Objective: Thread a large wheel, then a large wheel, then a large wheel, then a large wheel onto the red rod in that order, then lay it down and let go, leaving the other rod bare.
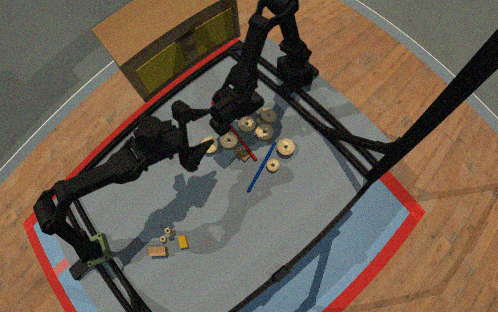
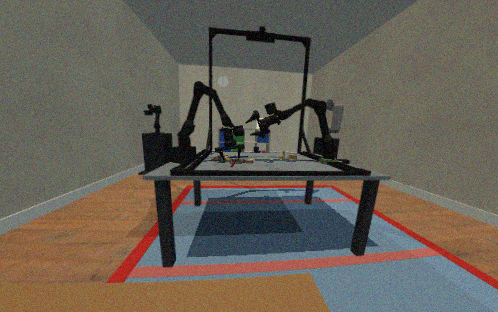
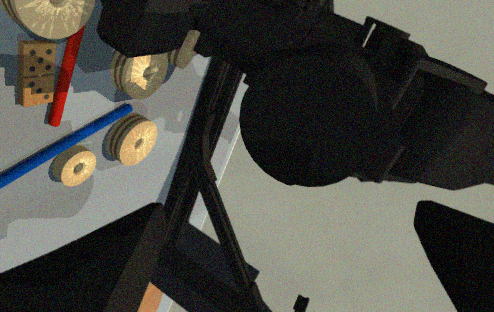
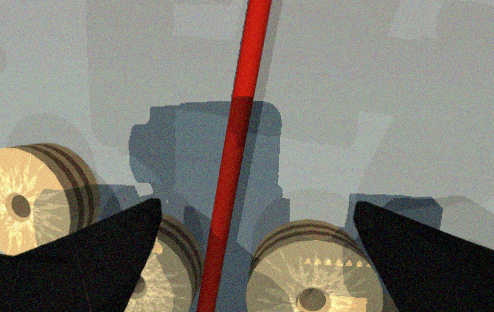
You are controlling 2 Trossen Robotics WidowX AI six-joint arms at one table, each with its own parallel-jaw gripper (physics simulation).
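Pixels of known places: left gripper, fingertip midpoint: [image 1: 212, 125] [image 2: 247, 129] [image 3: 289, 214]; right gripper, fingertip midpoint: [image 1: 234, 123] [image 2: 231, 161] [image 4: 259, 209]; left arm's base, link origin: [image 1: 94, 250] [image 2: 328, 158]; right arm's base, link origin: [image 1: 295, 63] [image 2: 184, 146].
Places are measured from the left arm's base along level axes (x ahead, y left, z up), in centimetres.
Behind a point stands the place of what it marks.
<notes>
The red rod [image 1: 246, 148] @[x 64.3, y 11.5, z -2.5 cm] [image 2: 233, 162] @[x 62.2, y 25.0, z -2.4 cm] [image 4: 236, 130] @[x 62.4, y 24.5, z -2.4 cm] lies flat on the table with nothing on it. My right gripper [image 1: 227, 124] @[x 64.5, y 21.4, z -2.6 cm] [image 2: 230, 152] @[x 64.5, y 21.4, z -2.6 cm] [image 4: 259, 209] @[x 64.5, y 21.4, z -2.6 cm] is open and low over the rod's far part, one finger on each side of it, not touching. Large wheels [image 1: 247, 124] @[x 68.3, y 19.4, z -3.1 cm] [image 1: 264, 131] @[x 72.1, y 14.3, z -2.4 cm] [image 1: 228, 140] @[x 60.2, y 16.7, z -2.7 cm] [image 4: 314, 272] @[x 67.5, y 20.3, z -1.3 cm] [image 4: 168, 272] @[x 61.8, y 17.7, z -1.3 cm] lie flat around the rod. Another large wheel [image 1: 285, 147] @[x 75.3, y 5.5, z -1.4 cm] [image 3: 132, 140] @[x 74.2, y 6.4, z -1.3 cm] lies beside the blue rod [image 1: 261, 167] @[x 65.8, y 3.6, z -2.5 cm] [image 3: 109, 119] @[x 71.0, y 7.9, z -2.5 cm]. My left gripper [image 1: 198, 151] [image 2: 254, 125] @[x 56.6, y 13.1, z 18.2 cm] is open and empty, held high left of the wheels.
A small wheel [image 1: 272, 164] @[x 69.4, y 3.1, z -2.2 cm] lies right of the blue rod and a brown block [image 1: 242, 153] @[x 62.4, y 10.5, z -2.6 cm] touches the red rod. Two small rings [image 1: 167, 230] @[x 30.6, y -3.7, z 1.4 cm], a yellow block [image 1: 183, 241] @[x 33.4, y -8.2, z -1.8 cm] and a tan block [image 1: 158, 251] @[x 24.3, y -8.5, z -0.4 cm] lie at the front left. Black frame rails [image 1: 328, 130] @[x 90.5, y 3.9, z 1.4 cm] edge the table.
</notes>
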